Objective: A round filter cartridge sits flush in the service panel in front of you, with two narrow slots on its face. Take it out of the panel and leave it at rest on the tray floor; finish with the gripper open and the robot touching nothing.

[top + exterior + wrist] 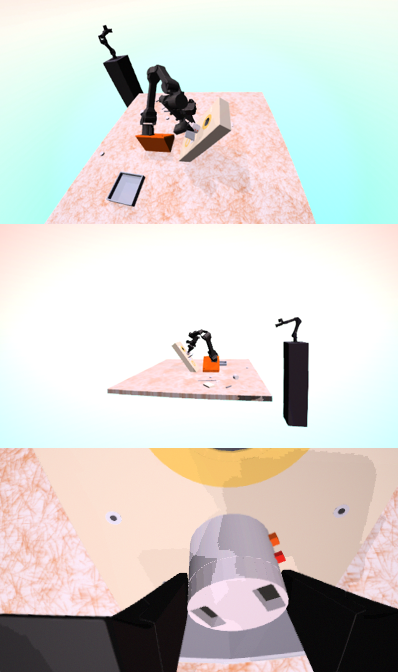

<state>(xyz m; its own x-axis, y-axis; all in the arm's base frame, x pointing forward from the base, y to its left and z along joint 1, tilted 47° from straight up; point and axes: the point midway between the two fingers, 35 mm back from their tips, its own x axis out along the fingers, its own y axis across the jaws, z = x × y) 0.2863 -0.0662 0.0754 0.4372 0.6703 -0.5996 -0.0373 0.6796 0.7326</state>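
Now: gripper tip 3 cm short of the beige service panel and 4 cm above it. From my gripper tip the other things lie so: grey tray (34 cm behind, 29 cm to the right, 20 cm below); then round white filter cartridge (right at my gripper tip).
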